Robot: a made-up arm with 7 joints.
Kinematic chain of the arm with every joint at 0, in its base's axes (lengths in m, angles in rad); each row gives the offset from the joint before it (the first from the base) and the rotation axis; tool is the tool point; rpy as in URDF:
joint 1: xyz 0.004 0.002 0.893 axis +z
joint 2: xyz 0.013 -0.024 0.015 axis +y
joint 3: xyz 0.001 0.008 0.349 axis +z
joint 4: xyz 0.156 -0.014 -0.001 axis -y
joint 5: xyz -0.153 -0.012 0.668 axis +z
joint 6: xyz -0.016 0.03 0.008 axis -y
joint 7: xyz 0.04 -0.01 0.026 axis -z
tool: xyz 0.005 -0.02 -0.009 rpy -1.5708 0 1.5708
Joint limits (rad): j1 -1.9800..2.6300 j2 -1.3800..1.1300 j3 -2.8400..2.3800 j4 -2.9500..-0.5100 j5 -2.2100..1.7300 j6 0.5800..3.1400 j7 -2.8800..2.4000
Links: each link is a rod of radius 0.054 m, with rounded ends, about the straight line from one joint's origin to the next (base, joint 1, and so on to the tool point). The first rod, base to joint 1, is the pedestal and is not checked.
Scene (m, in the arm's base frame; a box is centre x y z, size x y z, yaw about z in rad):
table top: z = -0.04
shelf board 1: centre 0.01 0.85 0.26 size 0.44 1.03 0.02 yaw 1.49
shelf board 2: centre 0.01 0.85 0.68 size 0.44 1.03 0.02 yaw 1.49
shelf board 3: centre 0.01 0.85 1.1 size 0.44 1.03 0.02 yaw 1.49
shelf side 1: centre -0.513 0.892 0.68 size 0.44 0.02 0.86 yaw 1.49
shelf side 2: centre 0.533 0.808 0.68 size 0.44 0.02 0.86 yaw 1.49
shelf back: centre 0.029 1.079 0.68 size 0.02 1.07 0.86 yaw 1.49
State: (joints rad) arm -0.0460 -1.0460 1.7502 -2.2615 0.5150 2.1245 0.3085
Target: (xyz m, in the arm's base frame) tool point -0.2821 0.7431 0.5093
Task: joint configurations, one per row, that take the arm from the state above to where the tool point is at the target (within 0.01 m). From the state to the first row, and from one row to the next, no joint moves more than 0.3 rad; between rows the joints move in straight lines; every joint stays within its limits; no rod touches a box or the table.
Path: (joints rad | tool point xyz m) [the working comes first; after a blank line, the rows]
Joints at the target: -0.0738 -1.2975 2.2067 -2.0044 0.4779 2.0888 0.2791
Straight joint move there: touches shelf board 2.

1: 0.1695 -0.7760 1.7995 -2.3172 0.4520 2.3082 0.2361 | -0.2246 0.7522 0.8339
2: 0.3851 -0.5060 1.8488 -2.3729 0.3889 2.4920 0.1637 | -0.4004 0.6482 0.8255
3: 0.6006 -0.2360 1.8981 -2.4286 0.3259 2.6757 0.0913 | -0.5469 0.4969 0.8341
4: 0.5288 -0.4393 2.0198 -2.4968 0.3870 2.5051 0.1783 | -0.5075 0.4760 0.7226
5: 0.4570 -0.6426 2.1415 -2.5651 0.4482 2.3344 0.2652 | -0.4267 0.4628 0.6084
6: 0.3852 -0.8460 2.2633 -2.6333 0.5094 2.1638 0.3522 | -0.3058 0.4494 0.5093
7: 0.2322 -0.9965 2.2444 -2.4236 0.4989 2.1388 0.3278 | -0.3154 0.5567 0.5153
8: 0.0792 -1.1470 2.2256 -2.2140 0.4884 2.1138 0.3034 | -0.3063 0.6563 0.5171
9: -0.0738 -1.2975 2.2067 -2.0044 0.4779 2.0888 0.2791 | -0.2821 0.7431 0.5093

